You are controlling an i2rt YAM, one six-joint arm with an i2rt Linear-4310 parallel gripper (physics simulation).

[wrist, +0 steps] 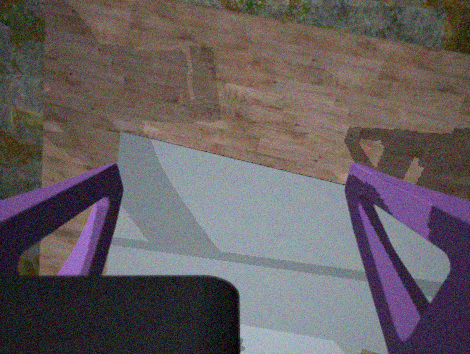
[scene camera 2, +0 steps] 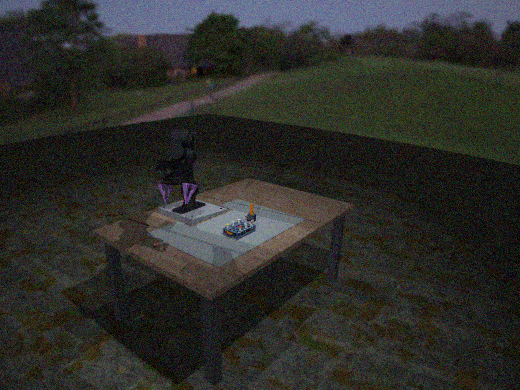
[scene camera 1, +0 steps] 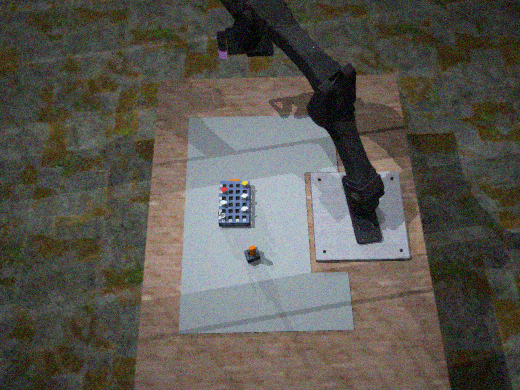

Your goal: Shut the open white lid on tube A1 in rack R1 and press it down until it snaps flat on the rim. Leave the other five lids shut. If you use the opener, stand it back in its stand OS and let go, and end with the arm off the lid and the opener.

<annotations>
The same spot on a grey mat: [wrist: 285,240] is [scene camera 1: 260,139].
</annotations>
